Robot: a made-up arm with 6 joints.
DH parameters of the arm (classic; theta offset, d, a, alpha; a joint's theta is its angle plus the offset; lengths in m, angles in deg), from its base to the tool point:
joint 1: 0 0.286 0 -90
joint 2: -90 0 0.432 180
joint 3: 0 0 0 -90
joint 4: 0 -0.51 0 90
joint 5: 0 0.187 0 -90
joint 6: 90 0 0 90
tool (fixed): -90 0 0 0
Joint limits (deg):
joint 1: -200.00..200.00
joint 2: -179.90..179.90
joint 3: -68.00..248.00
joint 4: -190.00..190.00
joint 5: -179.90..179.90
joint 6: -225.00..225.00
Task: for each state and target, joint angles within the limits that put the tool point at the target. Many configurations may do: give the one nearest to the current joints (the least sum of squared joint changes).
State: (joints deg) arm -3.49 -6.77 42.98 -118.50 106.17 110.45
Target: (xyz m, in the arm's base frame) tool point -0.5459 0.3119 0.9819
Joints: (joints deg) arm -18.64 -57.89 76.03 -130.32 106.17 110.45
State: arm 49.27 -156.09 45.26 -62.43 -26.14 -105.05
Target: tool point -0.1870 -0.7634 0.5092
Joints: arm 69.49 -111.18 41.38 -60.41 -26.14 -105.05
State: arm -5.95 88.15 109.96 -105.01 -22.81 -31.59
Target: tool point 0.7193 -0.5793 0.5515
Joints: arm -40.89 84.78 129.28 -100.15 -22.81 -31.59
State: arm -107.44 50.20 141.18 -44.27 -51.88 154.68
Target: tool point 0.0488 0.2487 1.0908
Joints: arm -129.13 17.72 165.60 -50.44 -51.88 154.68
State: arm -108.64 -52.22 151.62 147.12 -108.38 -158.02
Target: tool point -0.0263 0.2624 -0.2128
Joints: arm -68.73 -88.73 181.80 112.21 -108.38 -158.02
